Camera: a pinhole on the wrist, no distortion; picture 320 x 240 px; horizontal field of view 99.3 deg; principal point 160.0 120.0 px. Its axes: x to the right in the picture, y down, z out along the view. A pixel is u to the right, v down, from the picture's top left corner.
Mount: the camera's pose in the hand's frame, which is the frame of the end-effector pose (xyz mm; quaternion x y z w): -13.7 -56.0 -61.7 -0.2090 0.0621 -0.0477 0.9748
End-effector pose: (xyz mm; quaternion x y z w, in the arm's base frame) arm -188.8 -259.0 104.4 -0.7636 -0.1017 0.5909 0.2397
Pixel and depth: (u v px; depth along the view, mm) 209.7 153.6 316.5
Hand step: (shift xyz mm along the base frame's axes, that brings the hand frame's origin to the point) -146.0 -0.5 -224.6
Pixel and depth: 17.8 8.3 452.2
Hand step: -626.5 75.6 350.5
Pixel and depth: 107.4 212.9 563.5
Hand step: -400.5 -449.7 -217.9
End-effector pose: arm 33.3 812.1 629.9 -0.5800 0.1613 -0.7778 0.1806
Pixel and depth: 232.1 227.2 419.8
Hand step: 113.5 -482.6 108.4
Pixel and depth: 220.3 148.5 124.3
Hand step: 18.4 -39.3 55.1
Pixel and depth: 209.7 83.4 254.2
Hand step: 148.6 -35.0 156.3
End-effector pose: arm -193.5 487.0 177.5 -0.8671 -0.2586 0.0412 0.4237
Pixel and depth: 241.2 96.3 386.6
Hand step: 147.5 331.3 -155.5
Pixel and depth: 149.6 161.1 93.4
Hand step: -5.1 1.7 -14.5
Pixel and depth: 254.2 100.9 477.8
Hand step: 233.3 424.3 -203.9
